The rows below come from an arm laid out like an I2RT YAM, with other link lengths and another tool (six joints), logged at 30 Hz.
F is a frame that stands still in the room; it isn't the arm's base.
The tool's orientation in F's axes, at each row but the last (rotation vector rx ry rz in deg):
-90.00, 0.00, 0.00
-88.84, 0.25, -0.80
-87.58, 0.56, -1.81
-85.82, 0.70, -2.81
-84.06, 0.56, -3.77
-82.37, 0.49, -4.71
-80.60, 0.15, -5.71
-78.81, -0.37, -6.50
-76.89, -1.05, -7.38
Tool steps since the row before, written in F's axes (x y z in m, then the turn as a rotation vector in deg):
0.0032, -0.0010, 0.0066, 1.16, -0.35, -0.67
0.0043, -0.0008, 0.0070, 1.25, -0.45, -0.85
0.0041, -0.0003, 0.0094, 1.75, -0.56, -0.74
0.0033, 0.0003, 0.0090, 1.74, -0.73, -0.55
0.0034, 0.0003, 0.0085, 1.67, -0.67, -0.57
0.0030, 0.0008, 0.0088, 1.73, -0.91, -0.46
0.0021, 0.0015, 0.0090, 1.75, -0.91, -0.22
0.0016, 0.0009, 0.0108, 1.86, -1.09, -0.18
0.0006, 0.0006, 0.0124, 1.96, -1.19, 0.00
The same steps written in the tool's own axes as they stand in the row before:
0.0032, -0.0066, -0.0010, 1.16, 0.67, -0.35
0.0044, -0.0070, -0.0006, 1.25, 0.85, -0.45
0.0042, -0.0093, 0.0002, 1.75, 0.74, -0.54
0.0035, -0.0089, 0.0011, 1.76, 0.54, -0.70
0.0037, -0.0083, 0.0013, 1.68, 0.56, -0.65
0.0033, -0.0085, 0.0021, 1.76, 0.43, -0.87
0.0025, -0.0085, 0.0031, 1.79, 0.19, -0.83
0.0023, -0.0103, 0.0031, 1.92, 0.13, -0.99
0.0016, -0.0118, 0.0034, 2.04, -0.06, -1.04

